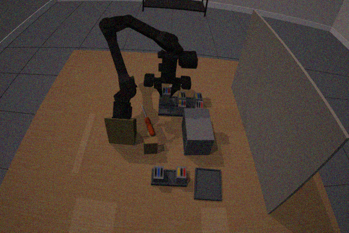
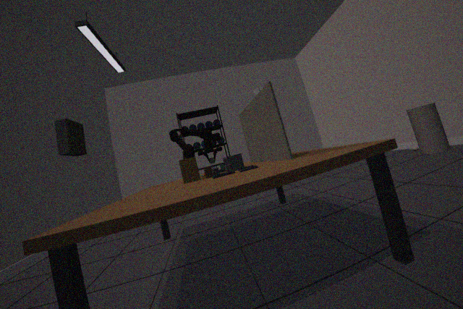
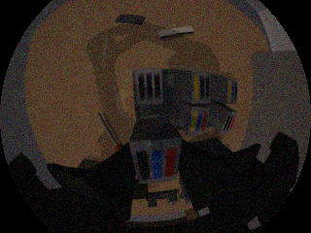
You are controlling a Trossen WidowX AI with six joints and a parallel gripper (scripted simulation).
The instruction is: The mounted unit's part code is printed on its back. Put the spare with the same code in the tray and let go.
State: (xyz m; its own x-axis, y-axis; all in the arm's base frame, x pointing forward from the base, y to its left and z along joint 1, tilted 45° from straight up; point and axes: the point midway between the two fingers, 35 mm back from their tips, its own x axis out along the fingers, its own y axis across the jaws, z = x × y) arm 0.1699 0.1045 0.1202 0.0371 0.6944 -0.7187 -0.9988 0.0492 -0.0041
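Now: the flat grey tray 15 cm ahead of my gripper tip, 37 cm to the right of it and 8 cm below it. The rest, counted from my gripper tip: grey panel 36 cm ahead, 16 cm to the right, 14 cm above; small brown block 6 cm behind, 22 cm to the right, 5 cm below.
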